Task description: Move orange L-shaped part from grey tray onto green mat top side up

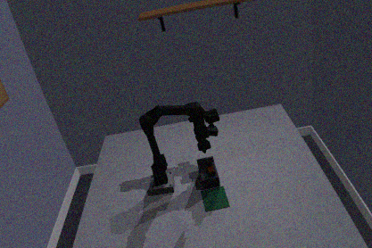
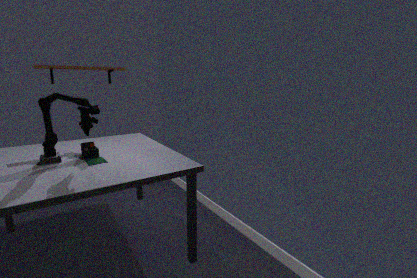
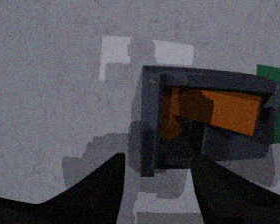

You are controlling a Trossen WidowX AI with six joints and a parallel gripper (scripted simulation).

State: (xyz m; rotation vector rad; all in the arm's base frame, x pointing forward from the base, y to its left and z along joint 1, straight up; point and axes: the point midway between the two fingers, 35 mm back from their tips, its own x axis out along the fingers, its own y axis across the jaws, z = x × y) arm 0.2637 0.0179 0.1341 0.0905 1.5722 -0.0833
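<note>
Right now my gripper tip is 10 mm past the orange L-shaped part, 40 mm to the left of it and 100 mm above it. Also, from my gripper tip: green mat (30 mm behind, 220 mm to the right, 160 mm below).
</note>
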